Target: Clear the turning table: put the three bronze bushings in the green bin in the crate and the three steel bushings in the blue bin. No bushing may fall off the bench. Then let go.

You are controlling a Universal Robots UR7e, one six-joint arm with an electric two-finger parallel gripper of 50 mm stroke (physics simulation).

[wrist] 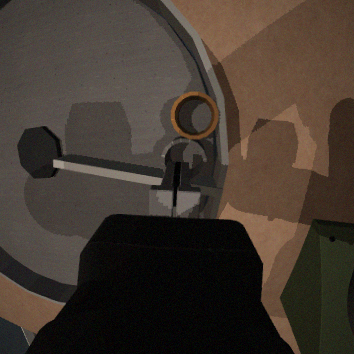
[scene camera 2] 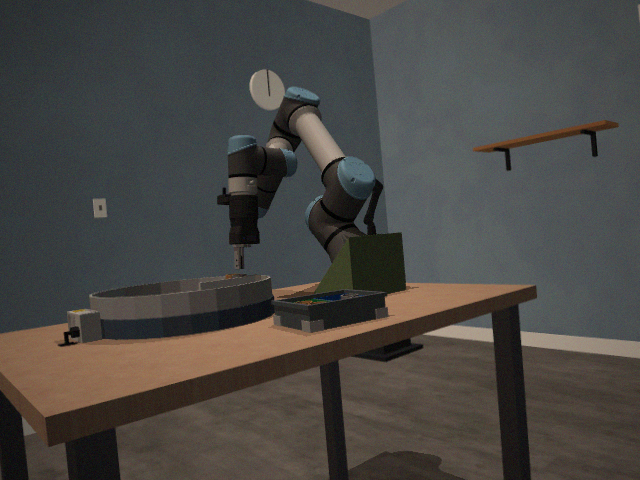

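Seen in the pictures: gripper, fingertip midpoint: (wrist: 177, 174) (scene camera 2: 239, 269); arm's base, origin of the base link: (scene camera 2: 359, 262).
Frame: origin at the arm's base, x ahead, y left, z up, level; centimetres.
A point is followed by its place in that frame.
The turning table (scene camera 2: 180, 304) {x 58.2, y 4.2, z -2.8 cm} (wrist: 75, 65) {x 43.2, y -23.8, z -3.7 cm} has a raised grey wall. A bronze bushing (wrist: 173, 116) {x 31.7, y -19.1, z 0.1 cm} stands upright on it near the wall in the wrist view; an orange-brown rim shows over the wall in scene camera 2. A grey steel bushing (wrist: 182, 140) {x 30.8, y -17.3, z 0.1 cm} is close beside it, partly hidden by the fingers. My gripper (scene camera 2: 238, 267) {x 30.8, y -14.7, z 1.6 cm} (wrist: 177, 174) {x 30.8, y -14.7, z 1.6 cm} is shut and empty, pointing down above the table by the steel bushing. The dark crate (scene camera 2: 341, 313) {x 38.0, y 29.4, z -6.6 cm} stands beside the turning table, with the green bin (scene camera 2: 308, 301) {x 37.7, y 19.8, z -4.7 cm} and blue bin (scene camera 2: 330, 297) {x 29.2, y 17.4, z -5.2 cm} inside; their contents are too small to tell.
A pale bar (wrist: 110, 172) {x 37.2, y -13.6, z -0.5 cm} runs from a dark hub (wrist: 39, 152) {x 47.3, y -14.1, z -2.9 cm} across the turning table towards its wall. A green wedge-shaped block (scene camera 2: 377, 263) {x 1.6, y 8.0, z -0.3 cm} (wrist: 315, 290) {x 11.6, y -0.6, z -2.1 cm} stands behind the crate. A small grey box (scene camera 2: 87, 326) {x 72.0, y -10.0, z -5.8 cm} sits at the turning table's left side on the bench (scene camera 2: 206, 361) {x 67.5, y 29.2, z -9.0 cm}.
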